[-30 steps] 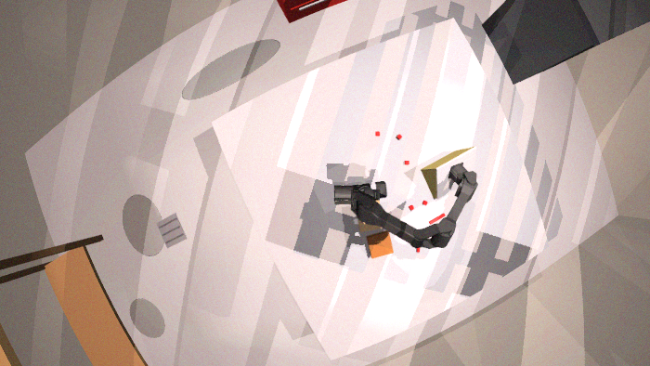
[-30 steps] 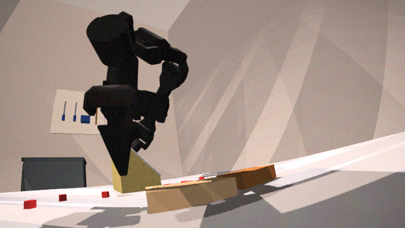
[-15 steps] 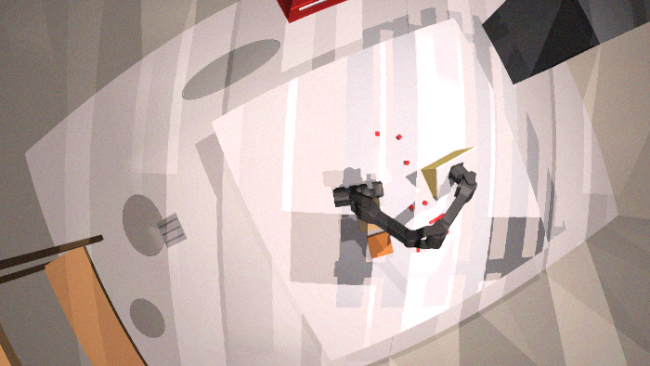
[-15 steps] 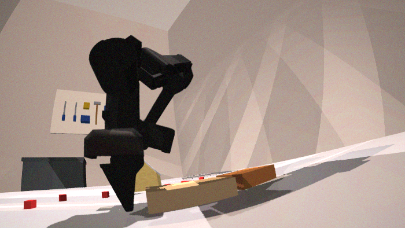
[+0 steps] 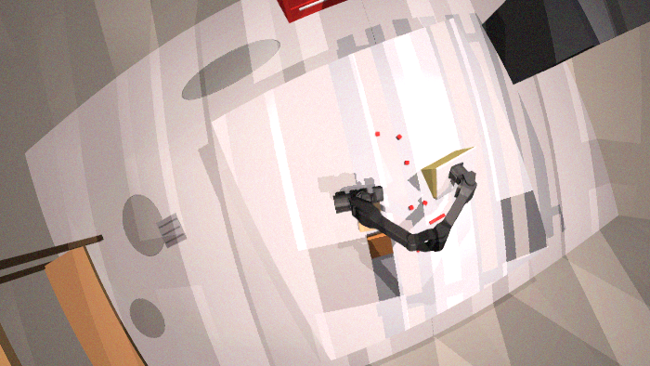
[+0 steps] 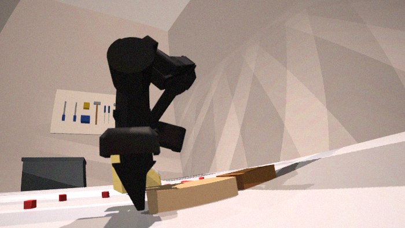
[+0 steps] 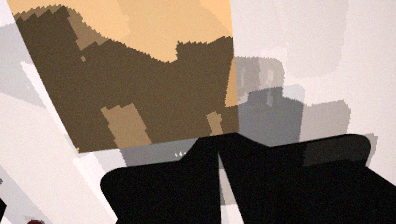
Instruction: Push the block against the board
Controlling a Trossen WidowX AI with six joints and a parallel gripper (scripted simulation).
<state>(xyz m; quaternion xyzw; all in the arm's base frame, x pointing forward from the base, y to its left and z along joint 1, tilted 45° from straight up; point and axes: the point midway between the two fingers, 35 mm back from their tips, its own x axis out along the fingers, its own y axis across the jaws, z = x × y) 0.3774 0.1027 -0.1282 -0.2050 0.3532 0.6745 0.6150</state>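
The light wooden board lies 90 mm to the left of my gripper tip, 20 mm behind it and 10 mm above it. The rest, counted from my gripper tip: darker orange square block: 230 mm to the left, 30 mm behind, 10 mm above.
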